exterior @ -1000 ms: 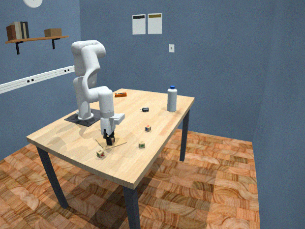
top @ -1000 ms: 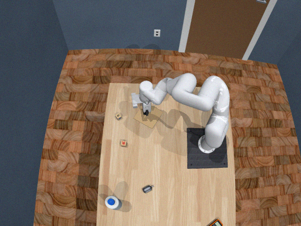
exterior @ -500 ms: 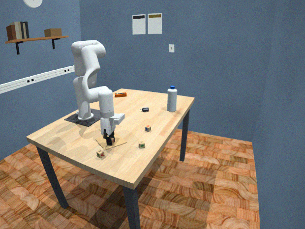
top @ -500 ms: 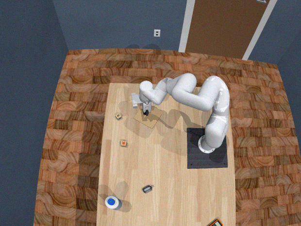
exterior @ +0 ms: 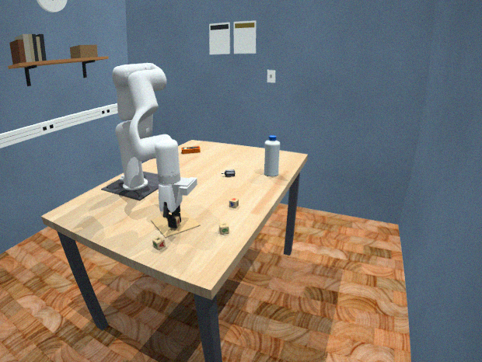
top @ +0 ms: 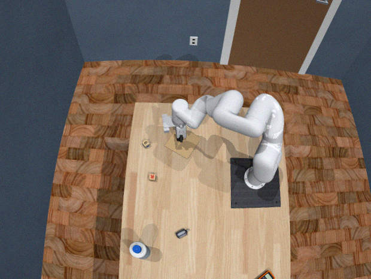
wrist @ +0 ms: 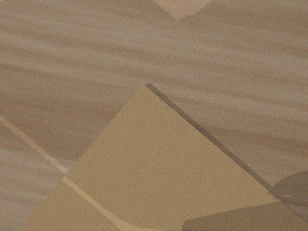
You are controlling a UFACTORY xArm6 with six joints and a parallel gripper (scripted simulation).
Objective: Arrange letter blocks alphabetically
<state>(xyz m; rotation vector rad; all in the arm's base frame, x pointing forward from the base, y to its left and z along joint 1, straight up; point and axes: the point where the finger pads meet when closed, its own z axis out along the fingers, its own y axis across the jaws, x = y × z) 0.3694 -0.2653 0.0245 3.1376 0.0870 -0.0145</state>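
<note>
Right now my hand is 2 cm past the tan mat, 3 cm to the right of it and 3 cm above it. Also, from my hand: orange device (33 cm behind, 83 cm to the left, 2 cm below); small dark object (3 cm ahead, 51 cm to the left, 2 cm below).
</note>
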